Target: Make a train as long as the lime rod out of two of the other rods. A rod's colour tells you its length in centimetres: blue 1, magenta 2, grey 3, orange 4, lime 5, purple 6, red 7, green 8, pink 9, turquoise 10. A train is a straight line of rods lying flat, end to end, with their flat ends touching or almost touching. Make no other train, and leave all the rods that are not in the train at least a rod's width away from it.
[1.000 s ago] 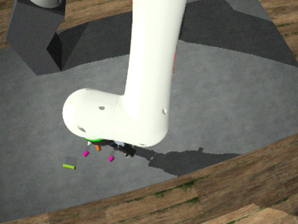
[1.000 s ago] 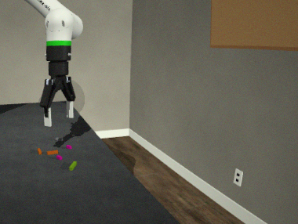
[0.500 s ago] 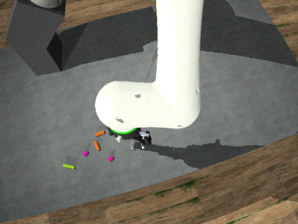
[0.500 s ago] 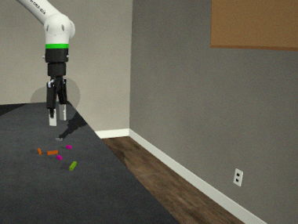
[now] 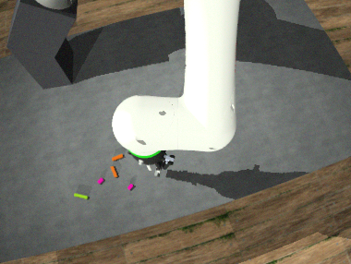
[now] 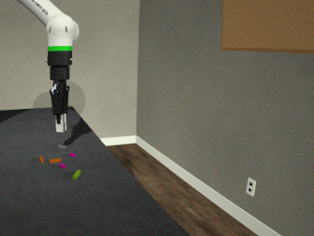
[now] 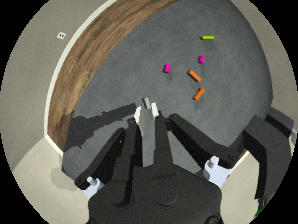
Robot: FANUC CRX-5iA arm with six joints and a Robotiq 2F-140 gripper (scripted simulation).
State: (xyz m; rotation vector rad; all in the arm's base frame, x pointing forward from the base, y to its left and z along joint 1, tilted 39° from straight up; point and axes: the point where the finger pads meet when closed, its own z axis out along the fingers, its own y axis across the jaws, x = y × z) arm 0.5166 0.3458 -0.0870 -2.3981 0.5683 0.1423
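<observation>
Now: hand 10 cm above the grey rod. The rest, counted from my hand: lime rod: 28 cm to the right, 10 cm below, 4 cm ahead.
</observation>
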